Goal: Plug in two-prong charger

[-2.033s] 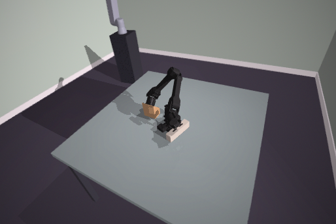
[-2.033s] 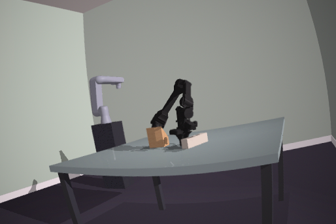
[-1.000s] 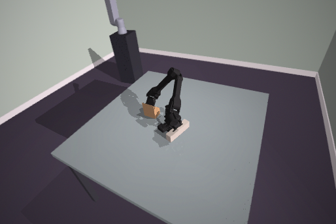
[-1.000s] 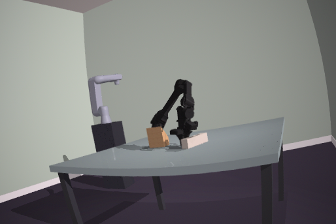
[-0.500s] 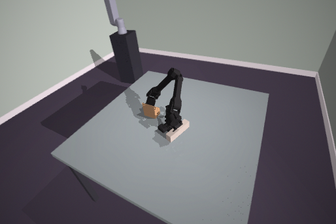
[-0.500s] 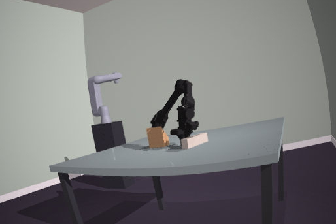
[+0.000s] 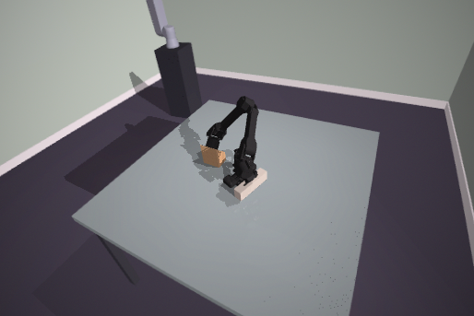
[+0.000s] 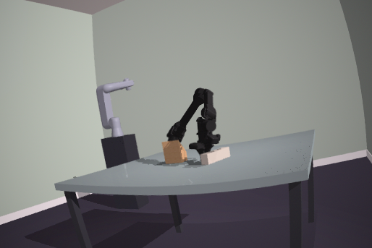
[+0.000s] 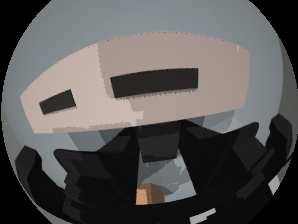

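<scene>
My gripper tip is 2 cm short of the black two-prong charger, 1 cm to the left of it and 1 cm below it.
</scene>
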